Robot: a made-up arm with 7 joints. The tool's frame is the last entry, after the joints.
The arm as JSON. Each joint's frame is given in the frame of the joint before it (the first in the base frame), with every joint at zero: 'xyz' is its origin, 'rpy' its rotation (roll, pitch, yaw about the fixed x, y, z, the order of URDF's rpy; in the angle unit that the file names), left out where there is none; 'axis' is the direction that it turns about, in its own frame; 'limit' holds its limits. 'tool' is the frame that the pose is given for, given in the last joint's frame.
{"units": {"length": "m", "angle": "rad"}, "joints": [
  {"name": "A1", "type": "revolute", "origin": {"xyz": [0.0, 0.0, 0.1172]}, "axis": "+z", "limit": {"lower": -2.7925, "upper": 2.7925}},
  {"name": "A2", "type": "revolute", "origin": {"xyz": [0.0, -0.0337, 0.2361]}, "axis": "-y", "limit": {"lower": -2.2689, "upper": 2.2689}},
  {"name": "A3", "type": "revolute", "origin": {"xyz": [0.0, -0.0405, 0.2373]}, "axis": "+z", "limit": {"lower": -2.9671, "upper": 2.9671}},
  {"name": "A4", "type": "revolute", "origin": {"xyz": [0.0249, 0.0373, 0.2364]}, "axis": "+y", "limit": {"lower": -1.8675, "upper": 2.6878}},
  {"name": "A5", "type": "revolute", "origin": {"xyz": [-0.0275, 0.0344, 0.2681]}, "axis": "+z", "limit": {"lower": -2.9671, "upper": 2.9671}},
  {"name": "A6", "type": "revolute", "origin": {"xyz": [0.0, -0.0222, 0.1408]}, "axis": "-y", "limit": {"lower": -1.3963, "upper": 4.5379}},
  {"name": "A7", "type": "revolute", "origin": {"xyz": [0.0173, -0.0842, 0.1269]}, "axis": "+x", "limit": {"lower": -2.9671, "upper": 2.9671}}
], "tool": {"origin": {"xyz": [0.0, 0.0, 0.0], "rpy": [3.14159, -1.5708, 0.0]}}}
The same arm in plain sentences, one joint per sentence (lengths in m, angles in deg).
The arm has seven revolute joints in a row. What follows holds with every joint at zero, and every direction is one of the base frame's.
The first joint sits 0.1172 m along +z from the base frame's origin and turns about +z, from -160 to 160 deg.
The second joint sits 0.0337 m along -y and 0.2361 m along +z from the first joint and turns about -y, from -130 to 130 deg.
The third joint sits 0.0405 m along -y and 0.2373 m along +z from the second joint and turns about +z, from -170 to 170 deg.
The fourth joint sits 0.0249 m along +x and 0.0373 m along +y and 0.2364 m along +z from the third joint and turns about +y, from -107 to 154 deg.
The fifth joint sits 0.0275 m along -x and 0.0344 m along +y and 0.2681 m along +z from the fourth joint and turns about +z, from -170 to 170 deg.
The sixth joint sits 0.0222 m along -y and 0.1408 m along +z from the fifth joint and turns about -y, from -80 to 260 deg.
The seventh joint sits 0.0173 m along +x and 0.0842 m along -y and 0.1269 m along +z from the sixth joint and turns about +x, from -170 to 170 deg.
The tool frame, which is the frame that the pose is given for, sits at the same point as the seventh joint; its axes are the base frame's turned by roll 180, pitch -90 and yaw 0 deg (as in URDF: about the fixed x, then y, then z).

